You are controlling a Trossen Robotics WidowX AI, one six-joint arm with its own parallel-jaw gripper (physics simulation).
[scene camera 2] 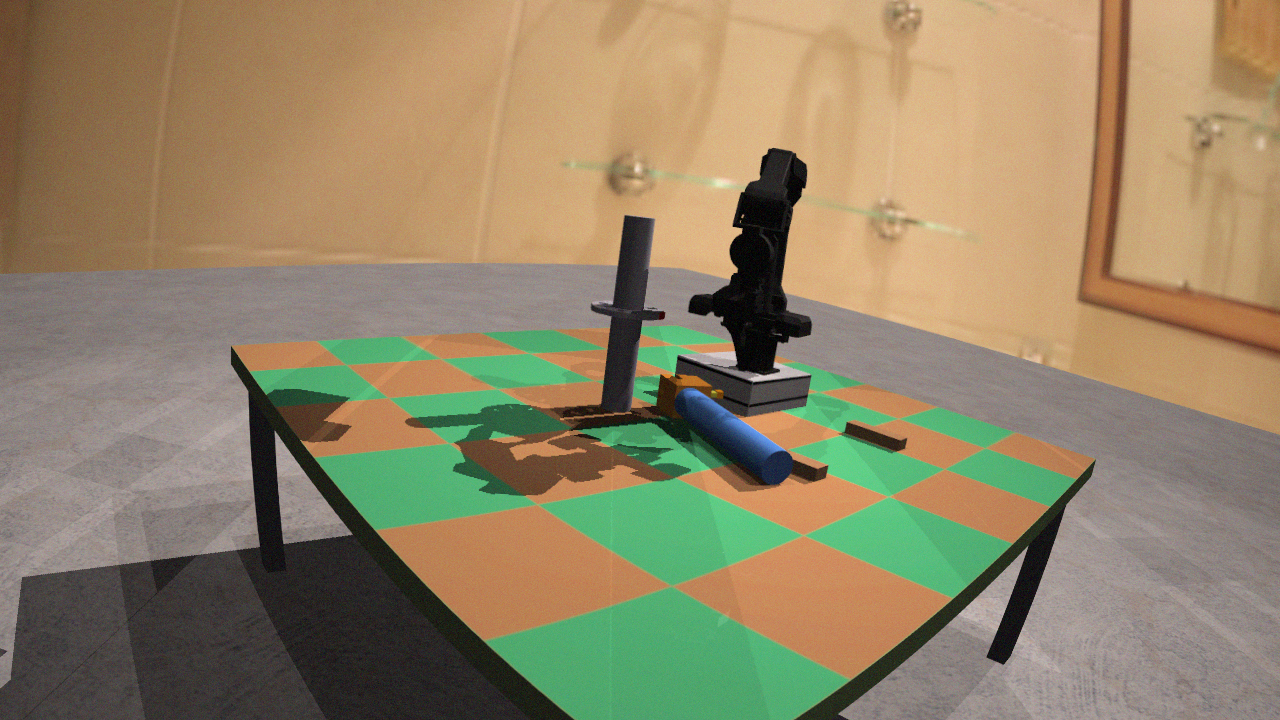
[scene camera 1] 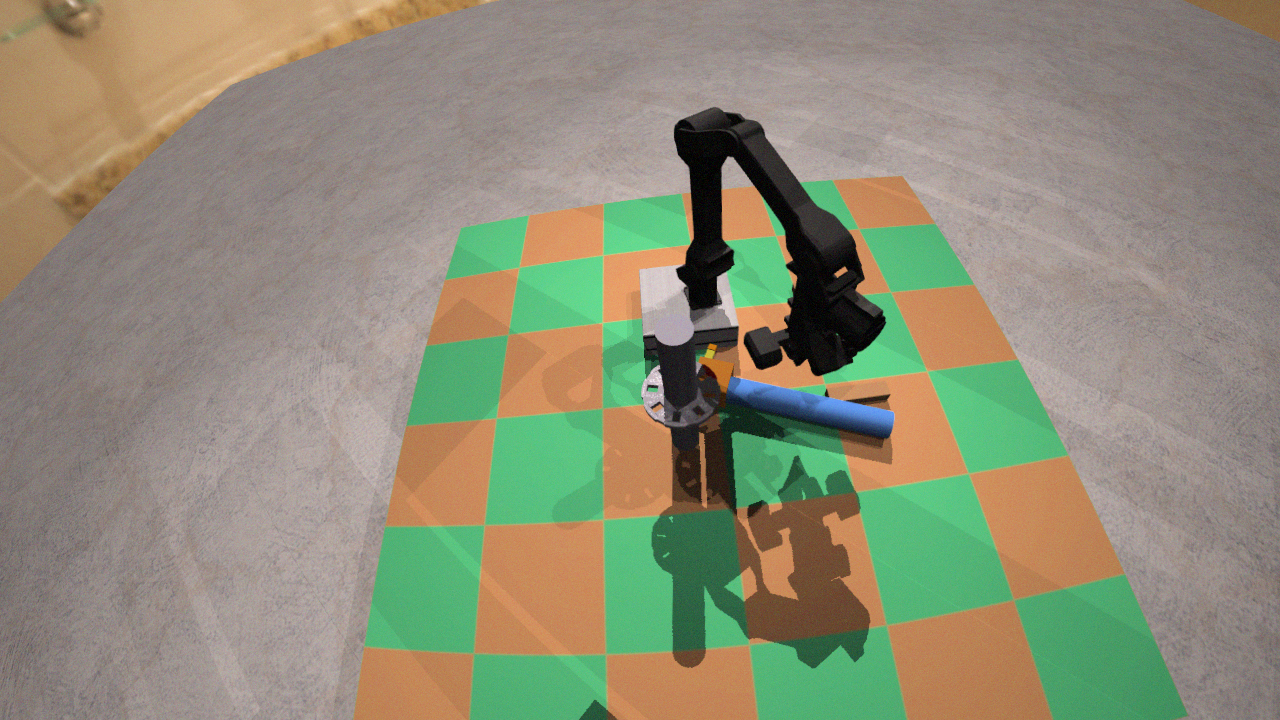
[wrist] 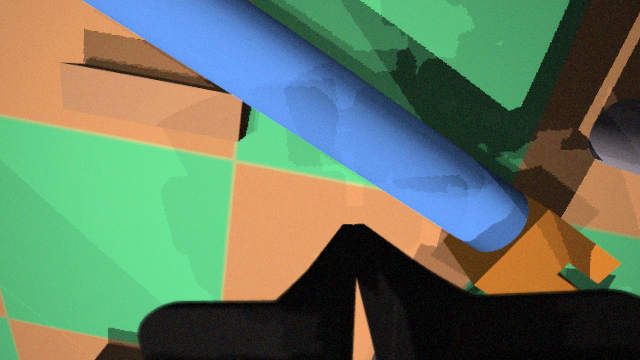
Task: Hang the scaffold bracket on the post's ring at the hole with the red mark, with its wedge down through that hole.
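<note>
The scaffold bracket lies on the table: a blue tube (scene camera 1: 810,409) (scene camera 2: 729,436) (wrist: 320,110) with an orange head (scene camera 1: 718,369) (scene camera 2: 677,394) (wrist: 530,255) and a yellow wedge (scene camera 1: 711,350) (scene camera 2: 716,393). The head lies low beside the grey post (scene camera 1: 675,362) (scene camera 2: 634,259) (wrist: 620,137). The post's pale ring (scene camera 1: 665,418) (scene camera 2: 608,310) is higher up, apart from the bracket. Its red mark (scene camera 2: 661,315) faces the robot's side. My gripper (scene camera 1: 819,366) (wrist: 352,234) is shut and empty, pointing down above the table on the robot's side of the tube, near its head end. The head's lower part is hidden behind it in the wrist view.
A brown bar (scene camera 1: 861,396) (scene camera 2: 810,468) (wrist: 150,107) lies by the tube's free end. A second brown bar (scene camera 2: 875,436) lies further to the right in scene camera 2. The robot's grey base (scene camera 1: 666,291) (scene camera 2: 778,392) stands behind the bracket head and the post.
</note>
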